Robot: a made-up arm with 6 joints.
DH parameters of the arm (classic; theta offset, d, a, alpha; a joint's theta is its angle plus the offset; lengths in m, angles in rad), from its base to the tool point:
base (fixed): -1.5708 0 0.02 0
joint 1: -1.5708 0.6 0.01 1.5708
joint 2: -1.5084 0 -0.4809 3.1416
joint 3: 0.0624 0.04 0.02 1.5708
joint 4: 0 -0.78 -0.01 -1.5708
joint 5: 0 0.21 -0.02 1.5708
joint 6: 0 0.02 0.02 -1.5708
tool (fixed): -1.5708 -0.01 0 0
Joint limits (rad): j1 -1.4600..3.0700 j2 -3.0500..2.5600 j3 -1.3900..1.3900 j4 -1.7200..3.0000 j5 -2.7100..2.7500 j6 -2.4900..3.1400
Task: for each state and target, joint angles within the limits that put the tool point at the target. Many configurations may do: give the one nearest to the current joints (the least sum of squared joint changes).
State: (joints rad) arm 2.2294 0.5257 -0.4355 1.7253 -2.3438 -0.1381
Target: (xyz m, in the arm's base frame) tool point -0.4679 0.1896 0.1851
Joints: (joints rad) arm 2.6279 0.6378 -0.8670 1.9074 -2.3263 -0.1337
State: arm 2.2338 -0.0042 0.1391 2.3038 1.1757 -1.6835
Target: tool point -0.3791 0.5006 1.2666
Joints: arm 2.0557 -0.2283 -0.1270 2.3150 1.1684 -1.6926
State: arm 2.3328 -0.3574 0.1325 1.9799 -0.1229 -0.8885
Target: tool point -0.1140 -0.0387 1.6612
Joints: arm 2.4567 -0.7023 0.2047 2.1515 -0.1303 -0.9058
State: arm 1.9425 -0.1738 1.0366 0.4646 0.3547 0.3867
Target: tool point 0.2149 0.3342 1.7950
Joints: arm 1.6185 0.1589 1.3129 0.4377 0.5426 0.4806
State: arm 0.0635 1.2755 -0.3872 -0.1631 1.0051 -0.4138
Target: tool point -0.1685 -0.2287 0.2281
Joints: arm -0.0515 1.3341 -1.0505 -0.3846 1.0067 -0.4332
